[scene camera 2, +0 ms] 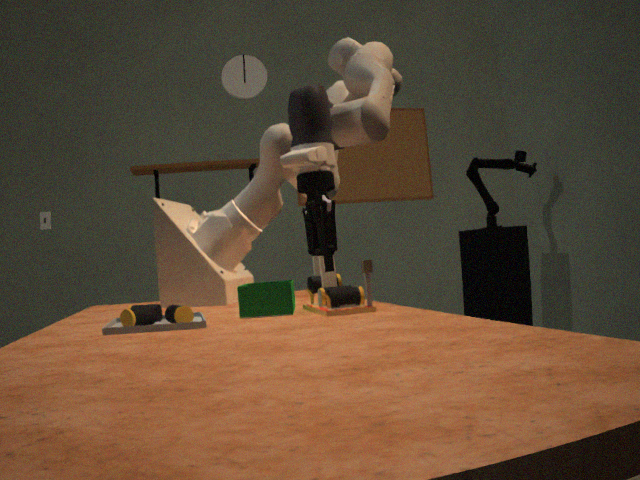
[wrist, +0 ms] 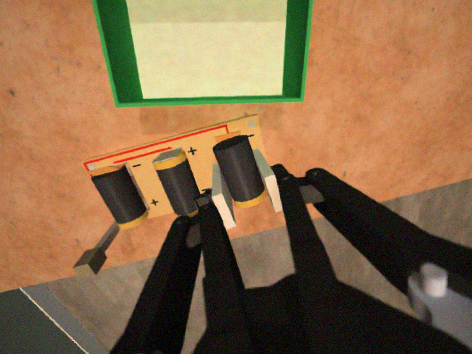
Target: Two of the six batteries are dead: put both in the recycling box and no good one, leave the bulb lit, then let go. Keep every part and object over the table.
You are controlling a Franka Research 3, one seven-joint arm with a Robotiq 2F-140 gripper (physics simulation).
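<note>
My gripper (scene camera 2: pixel 324 279) (wrist: pixel 240 169) is shut on a black battery (scene camera 2: pixel 313 283) (wrist: pixel 241 170) with a yellow end, at the right bay of the battery board (scene camera 2: pixel 351 310) (wrist: pixel 145 176) in the wrist view. Its black end is by the minus mark; whether it is fully seated, I cannot tell. Two other batteries lie in the left bay (wrist: pixel 120 195) and middle bay (wrist: pixel 177 185). The green recycling box (scene camera 2: pixel 266 298) (wrist: pixel 122 55) shows a bare pale floor where visible. Two batteries (scene camera 2: pixel 142 315) (scene camera 2: pixel 179 314) lie on the grey tray (scene camera 2: pixel 155 327). No glow shows on the block (scene camera 2: pixel 367 266) (wrist: pixel 90 262), possibly the bulb.
The block stands on a thin post (scene camera 2: pixel 368 289) (wrist: pixel 107 240) at the board's end. The green box is close beside the board, and the tray is farther left in the scene view. The table edge (wrist: pixel 320 201) runs close behind the fingers in the wrist view.
</note>
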